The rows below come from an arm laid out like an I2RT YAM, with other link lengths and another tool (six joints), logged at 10 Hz.
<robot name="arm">
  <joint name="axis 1" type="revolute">
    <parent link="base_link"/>
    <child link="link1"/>
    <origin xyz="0 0 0.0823" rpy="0 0 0"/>
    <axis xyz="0 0 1"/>
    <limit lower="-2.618" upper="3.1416"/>
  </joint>
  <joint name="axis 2" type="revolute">
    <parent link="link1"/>
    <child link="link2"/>
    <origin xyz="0.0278 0.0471 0.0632" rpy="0 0 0"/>
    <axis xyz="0 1 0"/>
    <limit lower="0" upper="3.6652"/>
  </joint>
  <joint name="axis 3" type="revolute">
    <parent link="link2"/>
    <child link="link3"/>
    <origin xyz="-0.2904 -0.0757 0" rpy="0 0 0"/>
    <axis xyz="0 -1 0"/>
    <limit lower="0" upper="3.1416"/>
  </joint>
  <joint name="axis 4" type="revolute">
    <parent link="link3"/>
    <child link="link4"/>
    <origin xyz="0.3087 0.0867 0.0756" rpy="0 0 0"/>
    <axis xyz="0 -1 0"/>
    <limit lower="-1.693" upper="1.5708"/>
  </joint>
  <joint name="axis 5" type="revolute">
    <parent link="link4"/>
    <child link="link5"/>
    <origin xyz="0.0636 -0.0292 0.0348" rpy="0 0 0"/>
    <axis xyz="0 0 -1"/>
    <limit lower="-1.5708" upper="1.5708"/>
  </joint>
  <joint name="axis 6" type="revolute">
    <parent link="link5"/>
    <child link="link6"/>
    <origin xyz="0.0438 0 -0.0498" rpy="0 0 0"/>
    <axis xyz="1 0 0"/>
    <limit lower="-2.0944" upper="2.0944"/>
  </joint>
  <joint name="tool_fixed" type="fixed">
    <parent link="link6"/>
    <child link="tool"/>
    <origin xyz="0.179 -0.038 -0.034" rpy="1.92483 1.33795 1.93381"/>
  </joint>
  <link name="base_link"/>
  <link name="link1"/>
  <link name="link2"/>
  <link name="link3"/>
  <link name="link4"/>
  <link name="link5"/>
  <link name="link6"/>
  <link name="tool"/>
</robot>
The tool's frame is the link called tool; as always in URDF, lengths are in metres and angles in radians.
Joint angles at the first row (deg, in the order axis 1, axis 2, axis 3, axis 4, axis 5, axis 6):
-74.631 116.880 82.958 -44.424 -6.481 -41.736
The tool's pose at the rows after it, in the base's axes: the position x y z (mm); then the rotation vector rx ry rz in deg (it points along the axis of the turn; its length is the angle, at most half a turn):
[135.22, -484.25, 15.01, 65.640, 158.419, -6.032]
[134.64, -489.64, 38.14, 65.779, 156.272, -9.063]
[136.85, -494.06, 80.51, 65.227, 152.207, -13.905]
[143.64, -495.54, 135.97, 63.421, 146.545, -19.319]
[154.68, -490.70, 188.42, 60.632, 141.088, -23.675]
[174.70, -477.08, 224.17, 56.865, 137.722, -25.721]
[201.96, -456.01, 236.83, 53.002, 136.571, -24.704]
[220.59, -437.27, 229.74, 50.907, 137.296, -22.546]
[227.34, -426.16, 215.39, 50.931, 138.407, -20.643]
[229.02, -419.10, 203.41, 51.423, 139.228, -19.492]
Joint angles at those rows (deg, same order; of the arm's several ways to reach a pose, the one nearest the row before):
-74.784 115.918 82.958 -44.577 -6.481 -41.583
-75.046 113.078 82.894 -44.578 -6.568 -41.080
-75.198 107.634 82.434 -44.534 -7.158 -40.162
-75.133 100.882 82.260 -44.425 -8.556 -38.982
-74.521 94.630 82.194 -44.141 -10.152 -37.714
-72.423 89.888 81.670 -43.835 -11.223 -36.468
-69.100 86.828 80.139 -43.484 -12.075 -35.047
-66.368 85.494 77.976 -43.157 -12.250 -33.999
-65.013 85.275 75.985 -42.784 -12.032 -33.124
-64.335 85.122 74.281 -42.326 -11.725 -32.512

